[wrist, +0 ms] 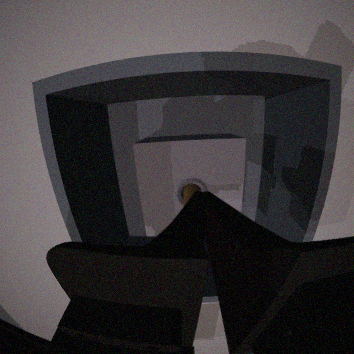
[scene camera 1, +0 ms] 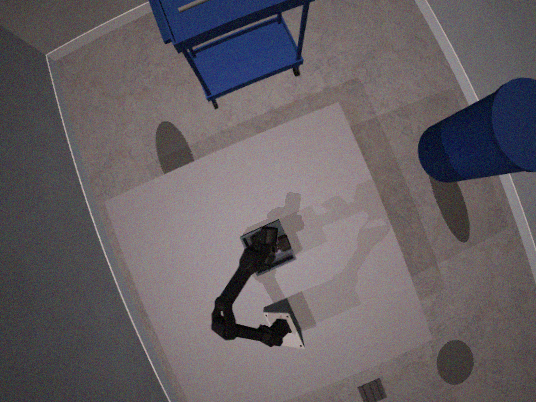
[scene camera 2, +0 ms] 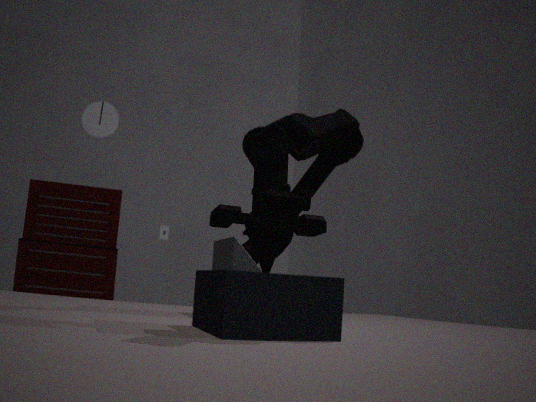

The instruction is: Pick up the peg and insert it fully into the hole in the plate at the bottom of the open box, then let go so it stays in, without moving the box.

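Frame: origin at the arm's base, x ahead, y left, z up, level; millimetres.
Where they show: gripper, fingertip midpoint: (wrist: 201, 198); arm's base at its link origin: (scene camera 1: 284, 325) (scene camera 2: 243, 259).
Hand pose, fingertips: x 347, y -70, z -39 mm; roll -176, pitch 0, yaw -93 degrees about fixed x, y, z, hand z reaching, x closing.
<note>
Things, the pixels of their centre, and the offset from my fingertips.
- open dark grey box at the middle of its body: (wrist: 190, 188) (scene camera 2: 263, 304) (scene camera 1: 268, 246) dx -15, dy +4, dz -50 mm
- light plate at the middle of its body: (wrist: 189, 182) dx -15, dy +4, dz -64 mm
- orange-brown peg at the middle of its body: (wrist: 190, 187) dx -15, dy +4, dz -51 mm
The open dark grey box (scene camera 1: 275, 265) (scene camera 2: 280, 309) (wrist: 200, 61) stands upright on the pale surface. In the wrist view, the light plate (wrist: 210, 160) lies on its bottom, with a round hole. The orange-brown peg (wrist: 190, 191) is in that hole; its top shows beside the fingertips, and its lower part and depth are hidden. My gripper (scene camera 2: 266, 271) (wrist: 201, 198) is shut and empty, pointing down with its tips together at the height of the box rim in scene camera 2, over the peg area. The arm hides the peg in scene camera 1.
The arm's pale base plate (scene camera 1: 295, 340) is near the box, and a grey wedge-shaped block (scene camera 2: 229, 256) shows behind the box. A blue cart (scene camera 1: 245, 60), a large blue cylinder (scene camera 1: 465, 145) and a red cabinet (scene camera 2: 70, 215) stand farther off.
</note>
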